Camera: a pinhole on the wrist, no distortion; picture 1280 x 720 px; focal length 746.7 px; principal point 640.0 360.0 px. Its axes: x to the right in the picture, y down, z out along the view. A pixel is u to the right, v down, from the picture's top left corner.
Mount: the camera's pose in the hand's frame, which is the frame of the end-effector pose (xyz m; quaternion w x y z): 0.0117 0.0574 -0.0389 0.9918 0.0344 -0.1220 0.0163
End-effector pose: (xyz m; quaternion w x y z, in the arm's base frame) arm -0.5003 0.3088 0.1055 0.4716 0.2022 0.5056 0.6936
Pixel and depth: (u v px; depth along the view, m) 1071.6 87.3 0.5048
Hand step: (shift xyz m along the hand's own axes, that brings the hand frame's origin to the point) 0.1806 -0.1559 0.5088
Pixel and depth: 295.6 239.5 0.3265
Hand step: -0.2108 -0.0223 0.2371
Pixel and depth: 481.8 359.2 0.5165
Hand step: -0.2188 0.0169 0.4344
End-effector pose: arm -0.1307 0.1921 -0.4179 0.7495 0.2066 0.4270 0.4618
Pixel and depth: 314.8 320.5 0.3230
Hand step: -0.2018 0.0137 0.2384
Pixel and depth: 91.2 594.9 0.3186
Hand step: -0.2962 0.1287 0.2190
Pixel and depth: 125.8 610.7 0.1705
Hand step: -0.1456 0.0994 0.1013
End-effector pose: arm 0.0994 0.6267 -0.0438 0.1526 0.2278 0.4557 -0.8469
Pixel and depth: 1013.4 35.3 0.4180
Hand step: 0.1211 -0.1490 0.4048
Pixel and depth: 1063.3 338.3 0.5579
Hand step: 0.1847 0.0085 0.5769
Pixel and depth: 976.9 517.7 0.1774
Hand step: 0.0451 0.0839 0.1547
